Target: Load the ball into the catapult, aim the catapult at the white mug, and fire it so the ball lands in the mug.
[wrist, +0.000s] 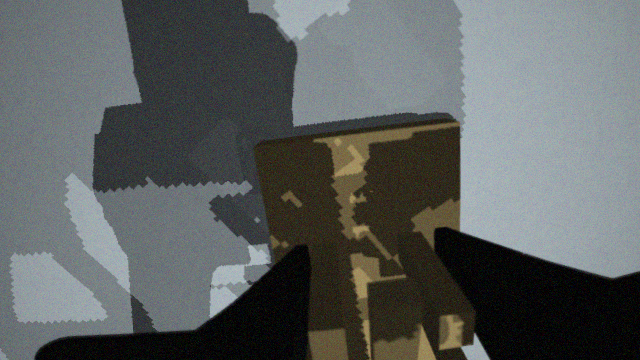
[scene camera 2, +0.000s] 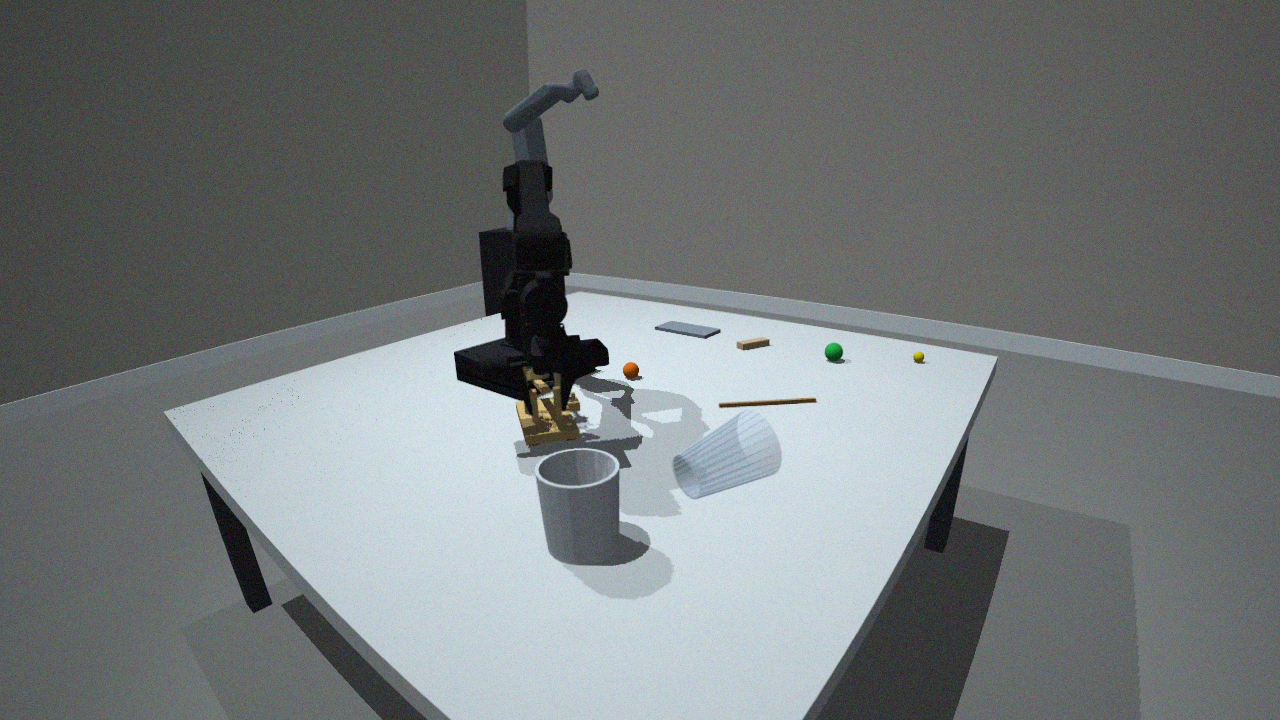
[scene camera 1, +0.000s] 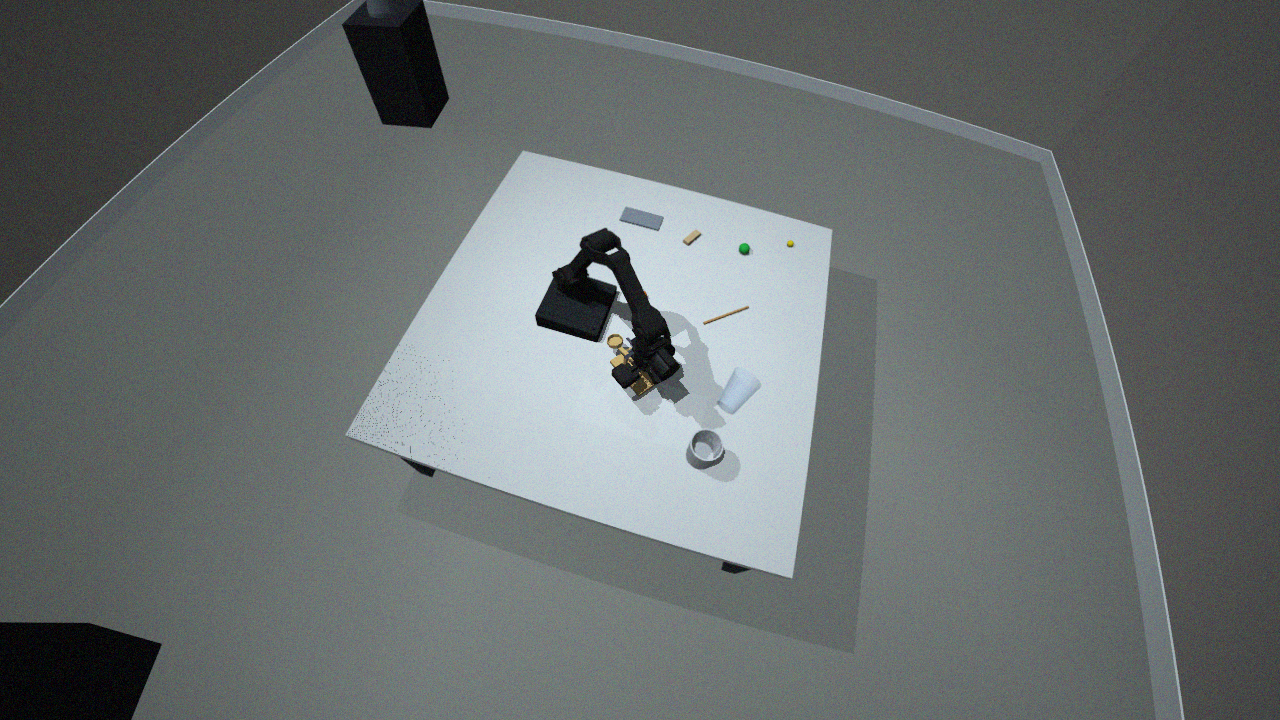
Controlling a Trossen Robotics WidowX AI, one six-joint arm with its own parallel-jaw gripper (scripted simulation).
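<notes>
I find my gripper (scene camera 2: pixel 547 412) here, and I see the gripper (wrist: pixel 371 248) from the wrist as well as the gripper (scene camera 1: pixel 641 375) from the scene. A wooden catapult (scene camera 2: pixel 548 423) is visible to me too; the wrist view has the catapult (wrist: pixel 366 201), and scene camera 1 has the catapult (scene camera 1: pixel 614 341). As for a white mug (scene camera 2: pixel 578 489), I also see the mug (scene camera 1: pixel 706 446), but in the wrist view the mug is out of frame.
</notes>
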